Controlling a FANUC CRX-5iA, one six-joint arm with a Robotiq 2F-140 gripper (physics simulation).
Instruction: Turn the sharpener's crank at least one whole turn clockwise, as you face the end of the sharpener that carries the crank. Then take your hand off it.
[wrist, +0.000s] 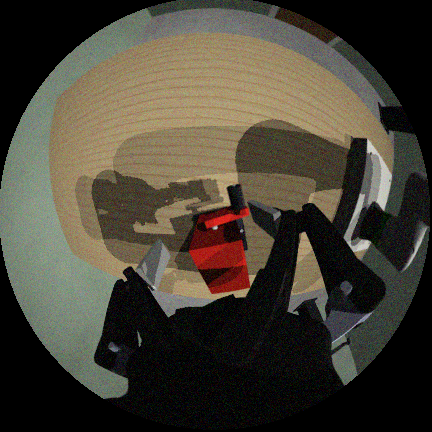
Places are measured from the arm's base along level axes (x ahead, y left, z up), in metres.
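Pixels of known places: gripper, fingertip midpoint: (205, 230); arm's base, origin of the base link: (368, 220).
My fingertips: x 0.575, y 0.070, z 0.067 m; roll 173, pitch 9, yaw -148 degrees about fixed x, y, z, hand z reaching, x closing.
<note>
Ahead of a thing's pixels: the offset from my fingertips to its middle. "*": to the spot under its first point. Level surfaces: height alone.
The red sharpener {* dx -0.023, dy +0.031, dz +0.010 m} (218, 255) stands on the wooden table near the lower middle of the wrist view. At its upper end is the crank, with a red bar {dx -0.019, dy -0.026, dz -0.040 m} (225, 219) slanting slightly up to the right and a black handle {* dx -0.036, dy -0.041, dz -0.032 m} (236, 198) at the bar's right part. My gripper (205, 230) is wide open with nothing held. One grey fingertip is to the left of the sharpener and the other is just right of the crank handle. A narrow gap shows between the handle and the right fingertip; their depth apart is hard to tell. The sharpener's lower end is partly beside my dark gripper body.
The wooden table {dz -0.118 m} (210, 80) spreads above and around the sharpener, with dark shadows of the arm and gripper on it. A black and white block-like base (356, 175) stands at the right edge, with dark arm parts beyond it.
</note>
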